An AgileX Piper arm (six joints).
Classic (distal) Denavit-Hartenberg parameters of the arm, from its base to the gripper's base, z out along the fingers. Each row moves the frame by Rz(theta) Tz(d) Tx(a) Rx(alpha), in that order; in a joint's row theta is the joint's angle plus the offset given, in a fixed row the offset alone. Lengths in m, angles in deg.
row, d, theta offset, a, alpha
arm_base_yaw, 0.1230, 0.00, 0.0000, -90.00
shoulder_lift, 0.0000, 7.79, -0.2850, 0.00
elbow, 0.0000, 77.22, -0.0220, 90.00
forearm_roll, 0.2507, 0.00, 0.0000, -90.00
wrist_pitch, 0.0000, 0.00, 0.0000, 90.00
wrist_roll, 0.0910, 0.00, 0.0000, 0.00
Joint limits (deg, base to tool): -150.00..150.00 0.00..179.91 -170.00..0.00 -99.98..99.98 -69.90..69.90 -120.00..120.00
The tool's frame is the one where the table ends.
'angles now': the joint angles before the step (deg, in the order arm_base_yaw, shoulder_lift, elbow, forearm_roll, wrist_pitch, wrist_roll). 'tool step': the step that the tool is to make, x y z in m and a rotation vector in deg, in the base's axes. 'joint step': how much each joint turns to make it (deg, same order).
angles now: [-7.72 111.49 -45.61 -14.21 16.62 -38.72]
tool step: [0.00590 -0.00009 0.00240 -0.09 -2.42 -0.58]
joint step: [0.11 0.01 -0.61 -1.40 -1.71 2.20]
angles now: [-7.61 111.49 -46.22 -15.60 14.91 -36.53]
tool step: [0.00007 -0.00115 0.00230 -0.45 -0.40 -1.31]
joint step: [0.00 -0.42 0.00 -2.65 0.25 3.72]
